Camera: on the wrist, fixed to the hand. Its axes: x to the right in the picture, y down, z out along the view.
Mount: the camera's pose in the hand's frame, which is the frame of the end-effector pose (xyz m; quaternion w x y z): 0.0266 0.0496 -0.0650 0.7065 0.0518 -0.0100 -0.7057
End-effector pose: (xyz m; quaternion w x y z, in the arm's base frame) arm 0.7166 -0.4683 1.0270 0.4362 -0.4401 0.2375 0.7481
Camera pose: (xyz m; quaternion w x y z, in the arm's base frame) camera 0.6970 -0.5297 0.9701 0.8613 -0.4485 -0.1084 0.2128
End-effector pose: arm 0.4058 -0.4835 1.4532 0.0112 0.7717 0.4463 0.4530
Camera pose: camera 0.3985 -0.5199 1.5308 0.2921 0.2354 0.8833 0.2813
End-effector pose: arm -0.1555 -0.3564 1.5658 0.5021 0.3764 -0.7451 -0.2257
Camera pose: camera -0.1180 -0.3442 1.6422 0.1685 0.8156 -0.2775 -0.4790
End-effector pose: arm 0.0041 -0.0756 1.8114 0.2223 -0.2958 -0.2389 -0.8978
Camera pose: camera -0.0160 -0.1579 1.7969 0.4636 0.0379 0.4263 0.7759
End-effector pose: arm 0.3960 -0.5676 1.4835 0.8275 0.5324 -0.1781 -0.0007
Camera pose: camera 0.4308 -0.4939 1.5110 0.5548 0.5447 0.2416 -0.5806
